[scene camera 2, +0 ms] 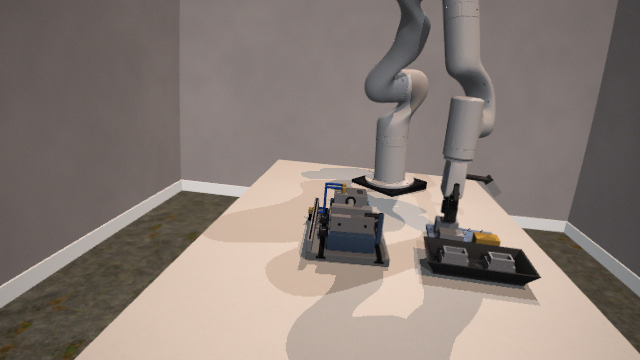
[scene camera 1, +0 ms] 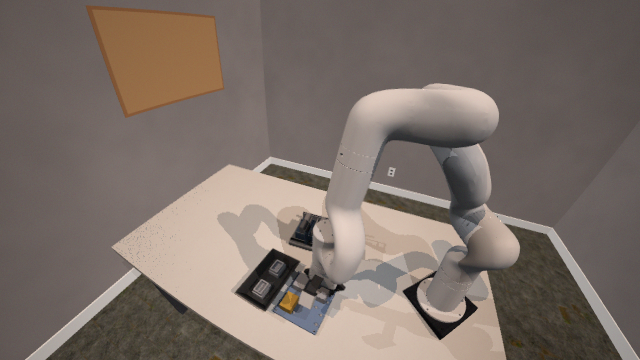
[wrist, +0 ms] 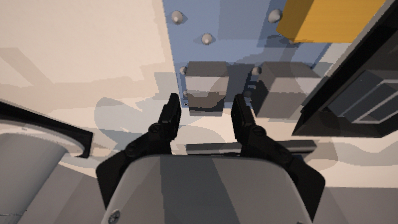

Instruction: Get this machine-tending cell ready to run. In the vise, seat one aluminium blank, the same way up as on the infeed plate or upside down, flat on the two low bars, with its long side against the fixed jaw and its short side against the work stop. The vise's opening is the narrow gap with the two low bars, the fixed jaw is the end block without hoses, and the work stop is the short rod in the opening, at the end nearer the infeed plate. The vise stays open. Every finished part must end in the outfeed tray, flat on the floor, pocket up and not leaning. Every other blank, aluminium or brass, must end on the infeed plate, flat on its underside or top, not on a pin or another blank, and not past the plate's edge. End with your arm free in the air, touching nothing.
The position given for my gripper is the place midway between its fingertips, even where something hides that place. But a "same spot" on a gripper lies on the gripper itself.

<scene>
my gripper: scene camera 2; scene camera 1 322, 290; wrist
same spot on my gripper: (wrist: 310, 184) = (scene camera 2: 458, 197)
</scene>
